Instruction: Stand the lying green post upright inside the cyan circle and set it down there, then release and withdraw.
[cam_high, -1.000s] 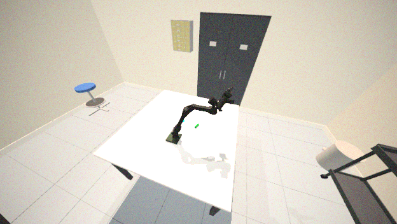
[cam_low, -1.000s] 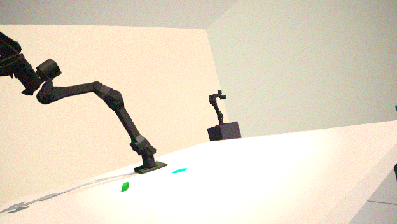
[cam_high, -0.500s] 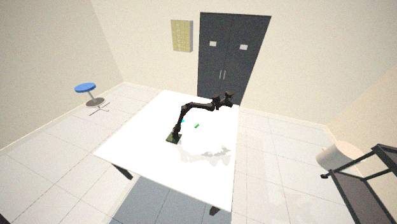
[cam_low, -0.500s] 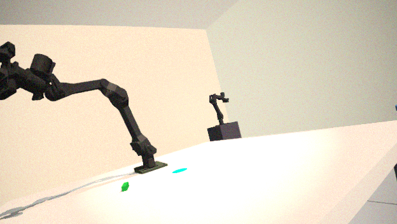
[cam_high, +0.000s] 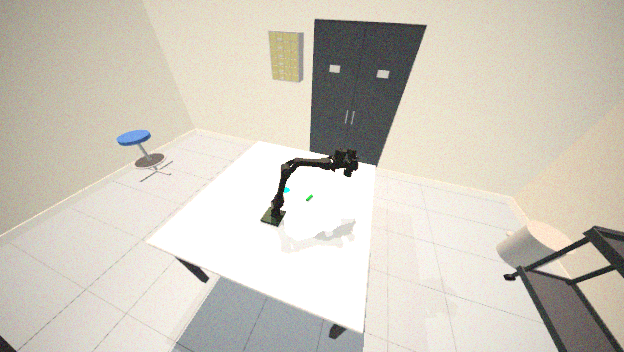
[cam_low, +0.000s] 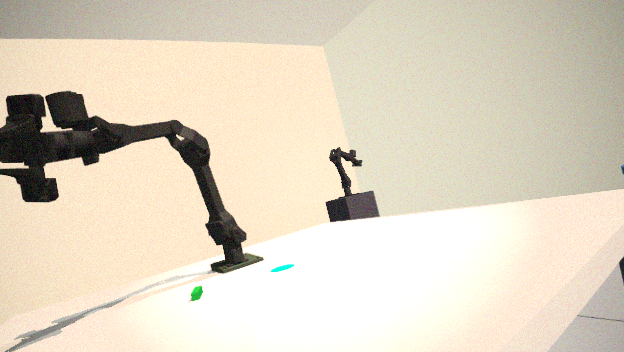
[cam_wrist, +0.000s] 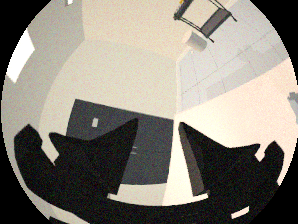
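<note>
My gripper tip is now 15 cm past the green post, 29 cm to the right of it and 33 cm above it. Round my gripper tip: cyan circle: 13 cm behind, 50 cm to the left, 33 cm below.
</note>
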